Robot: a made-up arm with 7 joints.
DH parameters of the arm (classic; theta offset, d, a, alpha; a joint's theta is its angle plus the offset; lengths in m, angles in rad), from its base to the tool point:
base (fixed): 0 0 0 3.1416
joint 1: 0 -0.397 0 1.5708
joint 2: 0 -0.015 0 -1.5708
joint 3: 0 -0.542 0 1.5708
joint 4: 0 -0.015 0 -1.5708
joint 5: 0 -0.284 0 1.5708
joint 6: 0 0 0 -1.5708
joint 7: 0 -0.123 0 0
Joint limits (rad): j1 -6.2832..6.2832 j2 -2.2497..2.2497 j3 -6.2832..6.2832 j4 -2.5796..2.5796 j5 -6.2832..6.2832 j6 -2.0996..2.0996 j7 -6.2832..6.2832
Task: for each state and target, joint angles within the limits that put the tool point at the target. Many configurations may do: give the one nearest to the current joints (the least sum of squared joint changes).
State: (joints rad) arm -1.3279 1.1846 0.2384 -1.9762 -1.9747 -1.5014 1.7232
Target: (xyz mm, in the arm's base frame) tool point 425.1 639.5 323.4
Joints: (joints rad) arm -1.1313 2.0185 0.0604 -1.2062 -2.2015 -1.4278 1.7232
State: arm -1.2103 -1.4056 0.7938 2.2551 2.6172 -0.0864 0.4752
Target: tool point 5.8 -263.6 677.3
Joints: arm -0.9552 -1.4193 0.5106 2.3235 2.6005 -0.1739 0.4752
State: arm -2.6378 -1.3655 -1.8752 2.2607 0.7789 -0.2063 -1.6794
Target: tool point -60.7 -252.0 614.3
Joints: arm -2.4291 -0.8795 -1.2796 2.4383 0.7832 0.0274 -1.6794
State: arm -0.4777 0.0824 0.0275 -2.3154 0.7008 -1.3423 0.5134
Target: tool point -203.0 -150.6 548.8
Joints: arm -0.6796 -0.3998 -0.1299 -2.3646 0.5947 -1.1433 0.5134
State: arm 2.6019 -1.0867 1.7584 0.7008 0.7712 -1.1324 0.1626
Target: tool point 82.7 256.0 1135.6
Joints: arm 2.6810 -0.3973 1.4428 0.9643 1.0091 -1.6260 0.1626
